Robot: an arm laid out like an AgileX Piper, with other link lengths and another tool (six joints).
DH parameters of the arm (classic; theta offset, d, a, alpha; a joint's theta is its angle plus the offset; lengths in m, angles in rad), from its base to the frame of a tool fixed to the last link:
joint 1: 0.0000 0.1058 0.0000 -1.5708
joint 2: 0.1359 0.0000 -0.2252 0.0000
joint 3: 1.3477 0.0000 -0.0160 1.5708
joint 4: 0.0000 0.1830 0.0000 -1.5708
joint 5: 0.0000 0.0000 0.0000 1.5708
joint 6: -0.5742 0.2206 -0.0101 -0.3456
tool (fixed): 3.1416 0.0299 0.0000 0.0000
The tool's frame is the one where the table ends.
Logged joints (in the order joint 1, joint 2, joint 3, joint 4, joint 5, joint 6), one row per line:
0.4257 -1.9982 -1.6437 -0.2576 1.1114 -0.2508
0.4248 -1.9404 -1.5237 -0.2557 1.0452 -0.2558
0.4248 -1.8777 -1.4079 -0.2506 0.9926 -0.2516
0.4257 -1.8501 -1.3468 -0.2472 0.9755 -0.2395
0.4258 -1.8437 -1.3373 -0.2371 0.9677 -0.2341
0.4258 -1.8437 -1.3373 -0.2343 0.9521 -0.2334
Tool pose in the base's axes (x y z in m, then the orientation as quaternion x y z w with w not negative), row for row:
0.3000 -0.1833 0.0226 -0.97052 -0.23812 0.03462 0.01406
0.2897 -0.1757 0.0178 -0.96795 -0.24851 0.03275 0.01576
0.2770 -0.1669 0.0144 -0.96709 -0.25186 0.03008 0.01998
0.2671 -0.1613 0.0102 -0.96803 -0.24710 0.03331 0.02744
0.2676 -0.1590 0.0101 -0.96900 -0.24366 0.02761 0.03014
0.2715 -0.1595 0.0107 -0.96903 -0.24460 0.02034 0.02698
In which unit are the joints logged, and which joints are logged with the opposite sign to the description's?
The joints are logged in radians. Opposite sign: joint 1, joint 2.
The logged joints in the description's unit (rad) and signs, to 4 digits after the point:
-0.4257 1.9982 -1.6437 -0.2576 1.1114 -0.2508
-0.4248 1.9404 -1.5237 -0.2557 1.0452 -0.2558
-0.4248 1.8777 -1.4079 -0.2506 0.9926 -0.2516
-0.4257 1.8501 -1.3468 -0.2472 0.9755 -0.2395
-0.4258 1.8437 -1.3373 -0.2371 0.9677 -0.2341
-0.4258 1.8437 -1.3373 -0.2343 0.9521 -0.2334

